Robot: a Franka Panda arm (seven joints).
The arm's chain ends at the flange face. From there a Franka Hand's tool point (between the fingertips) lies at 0.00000 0.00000 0.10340 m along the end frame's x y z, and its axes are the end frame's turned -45 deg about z.
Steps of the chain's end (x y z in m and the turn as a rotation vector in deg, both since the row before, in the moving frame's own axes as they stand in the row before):
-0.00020, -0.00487, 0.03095, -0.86, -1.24, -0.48
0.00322, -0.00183, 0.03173, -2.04, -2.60, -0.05
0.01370, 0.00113, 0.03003, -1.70, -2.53, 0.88
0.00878, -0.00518, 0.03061, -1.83, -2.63, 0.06
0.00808, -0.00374, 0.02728, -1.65, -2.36, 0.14
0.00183, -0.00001, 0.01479, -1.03, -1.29, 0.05
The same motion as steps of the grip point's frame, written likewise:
0.00062, -0.00406, 0.03091, 0.27, -1.48, -0.48
-0.00235, 0.00027, 0.03156, 0.40, -3.28, -0.05
0.00350, 0.00939, 0.02988, 0.59, -2.99, 0.88
0.00418, 0.00152, 0.03045, 0.57, -3.15, 0.06
0.00324, 0.00216, 0.02715, 0.50, -2.84, 0.14
-0.00166, 0.00095, 0.01475, 0.18, -1.64, 0.05

